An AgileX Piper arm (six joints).
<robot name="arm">
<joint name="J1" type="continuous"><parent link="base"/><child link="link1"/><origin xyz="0 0 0.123"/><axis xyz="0 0 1"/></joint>
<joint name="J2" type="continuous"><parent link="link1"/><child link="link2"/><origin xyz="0 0 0" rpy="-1.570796 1.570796 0"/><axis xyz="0 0 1"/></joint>
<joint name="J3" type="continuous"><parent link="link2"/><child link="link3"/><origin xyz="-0.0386 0.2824 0" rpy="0 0 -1.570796"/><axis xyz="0 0 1"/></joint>
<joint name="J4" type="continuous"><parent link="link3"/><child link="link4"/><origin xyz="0.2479 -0.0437 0" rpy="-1.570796 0 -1.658"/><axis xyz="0 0 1"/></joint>
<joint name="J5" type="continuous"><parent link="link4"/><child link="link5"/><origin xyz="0 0 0" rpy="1.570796 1.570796 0"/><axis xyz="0 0 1"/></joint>
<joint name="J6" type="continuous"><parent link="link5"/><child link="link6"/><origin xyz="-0.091 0 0" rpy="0 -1.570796 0"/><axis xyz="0 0 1"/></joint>
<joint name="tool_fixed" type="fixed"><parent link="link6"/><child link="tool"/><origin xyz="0 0 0" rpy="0 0 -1.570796"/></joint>
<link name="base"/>
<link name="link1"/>
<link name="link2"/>
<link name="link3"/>
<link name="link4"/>
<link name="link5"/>
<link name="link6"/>
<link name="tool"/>
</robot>
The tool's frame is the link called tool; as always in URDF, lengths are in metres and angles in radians. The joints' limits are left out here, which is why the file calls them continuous.
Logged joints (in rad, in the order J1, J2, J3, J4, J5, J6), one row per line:
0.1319 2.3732 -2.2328 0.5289 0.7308 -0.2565
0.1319 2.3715 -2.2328 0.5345 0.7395 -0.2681
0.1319 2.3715 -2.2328 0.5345 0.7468 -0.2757
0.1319 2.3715 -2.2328 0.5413 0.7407 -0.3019
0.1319 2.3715 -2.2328 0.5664 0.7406 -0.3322
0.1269 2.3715 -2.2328 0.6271 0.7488 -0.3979
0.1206 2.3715 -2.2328 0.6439 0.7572 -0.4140
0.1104 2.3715 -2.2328 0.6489 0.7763 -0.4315
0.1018 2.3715 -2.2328 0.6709 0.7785 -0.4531
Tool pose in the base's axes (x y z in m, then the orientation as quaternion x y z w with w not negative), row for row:
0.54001 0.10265 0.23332 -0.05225 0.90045 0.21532 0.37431
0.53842 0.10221 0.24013 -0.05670 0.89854 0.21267 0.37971
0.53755 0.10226 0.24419 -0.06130 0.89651 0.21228 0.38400
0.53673 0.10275 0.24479 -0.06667 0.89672 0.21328 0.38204
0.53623 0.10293 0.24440 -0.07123 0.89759 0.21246 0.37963
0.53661 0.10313 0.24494 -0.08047 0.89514 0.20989 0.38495
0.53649 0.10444 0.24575 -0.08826 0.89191 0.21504 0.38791
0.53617 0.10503 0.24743 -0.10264 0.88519 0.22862 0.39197
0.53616 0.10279 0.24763 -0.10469 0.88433 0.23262 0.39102
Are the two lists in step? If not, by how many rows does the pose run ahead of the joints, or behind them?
The pose runs 2 rows behind the joints: the pose in row i belongs to the joints in row i - 2.
